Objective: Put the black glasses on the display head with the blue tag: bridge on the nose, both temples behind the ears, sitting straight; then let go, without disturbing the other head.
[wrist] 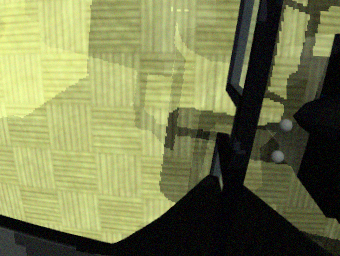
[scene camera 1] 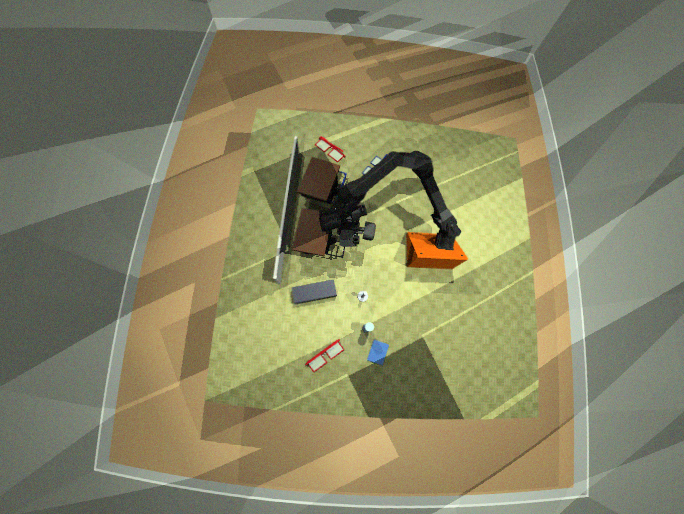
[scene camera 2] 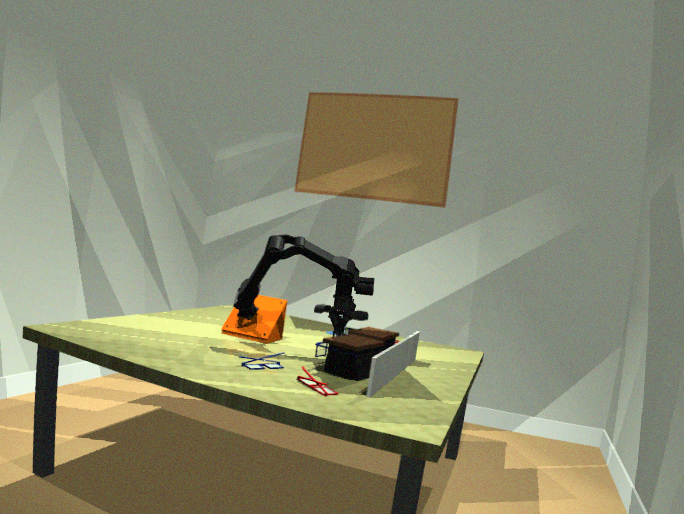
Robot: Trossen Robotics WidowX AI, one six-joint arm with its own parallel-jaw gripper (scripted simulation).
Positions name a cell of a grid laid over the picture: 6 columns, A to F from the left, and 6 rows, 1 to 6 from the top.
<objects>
black case: scene camera 1 C4; not seen in the wrist view (out of frame); not seen in scene camera 2 (hidden by a display head)
</objects>
